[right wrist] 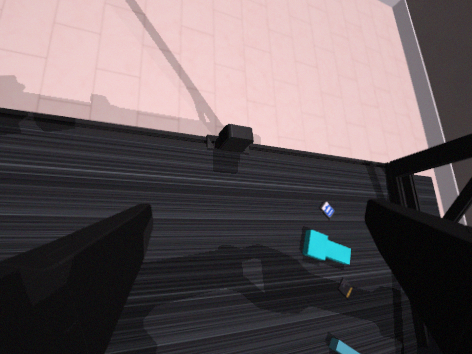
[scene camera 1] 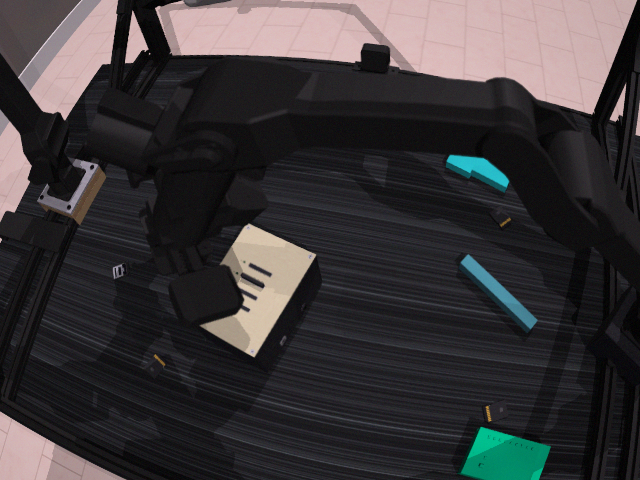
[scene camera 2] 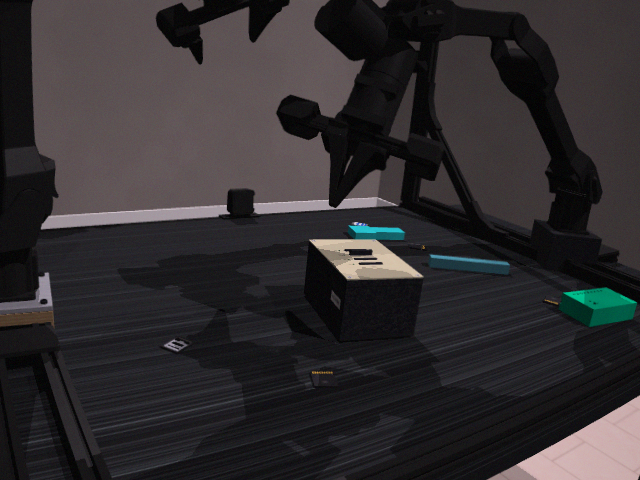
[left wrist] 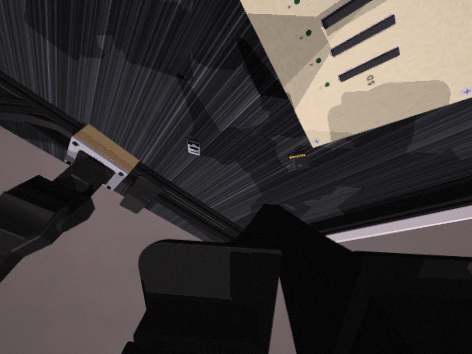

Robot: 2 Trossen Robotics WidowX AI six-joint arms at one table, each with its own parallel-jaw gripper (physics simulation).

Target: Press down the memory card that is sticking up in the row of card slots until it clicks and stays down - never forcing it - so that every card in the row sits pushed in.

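Where they show: left gripper, fingertip midpoint: (scene camera 1: 163, 268) (scene camera 2: 332, 206) (left wrist: 270, 211); right gripper, fingertip midpoint: (right wrist: 259, 212) (scene camera 2: 226, 51); left arm's base at its link origin: (scene camera 2: 567, 228); right arm's base at its link origin: (scene camera 1: 66, 182) (scene camera 2: 6, 290) (left wrist: 94, 167).
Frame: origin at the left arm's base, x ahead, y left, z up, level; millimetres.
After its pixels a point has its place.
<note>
A black box with a beige top (scene camera 1: 280, 267) {x 405, y 273, z 11 mm} (scene camera 2: 385, 271) {x 388, y 361, z 11 mm} (left wrist: 368, 105) {x 399, y 364, z 11 mm} stands mid-table. Its top holds a row of dark card slots (scene camera 1: 252, 280) {x 413, y 308, z 17 mm} (scene camera 2: 366, 258) {x 408, y 324, z 13 mm} (left wrist: 362, 35) {x 409, y 322, z 13 mm}. In scene camera 2 the card at the far end (scene camera 2: 358, 251) {x 418, y 311, z 16 mm} looks thicker than the others, as if raised. My left gripper (scene camera 2: 336, 202) {x 459, y 382, z 87 mm} (left wrist: 270, 211) {x 459, y 382, z 87 mm} is shut and empty. It hangs well above the far end of the box, fingers pointing down. In scene camera 1 its wrist covers the box's left corner. My right gripper (scene camera 2: 228, 40) {x 631, y 107, z 244 mm} (right wrist: 259, 212) {x 631, y 107, z 244 mm} is open and empty, high up at the far left.
A cyan stepped block (scene camera 1: 477, 172) {x 348, y -38, z -54 mm} (scene camera 2: 375, 232) {x 357, y -30, z -53 mm} (right wrist: 326, 250) {x 359, y -45, z -54 mm}, a cyan bar (scene camera 1: 497, 291) {x 209, y 89, z -52 mm} (scene camera 2: 469, 264) {x 209, y 95, z -57 mm} and a green board (scene camera 1: 505, 455) {x 48, y 244, z -41 mm} lie to the right. Loose cards (scene camera 1: 119, 270) {x 612, y 442, z -66 mm} (scene camera 2: 323, 377) (left wrist: 194, 147) {x 610, y 441, z -67 mm} lie scattered. A small black camera (scene camera 1: 375, 57) {x 608, y -94, z -27 mm} (scene camera 2: 240, 202) {x 615, y -88, z -36 mm} sits at the table's edge.
</note>
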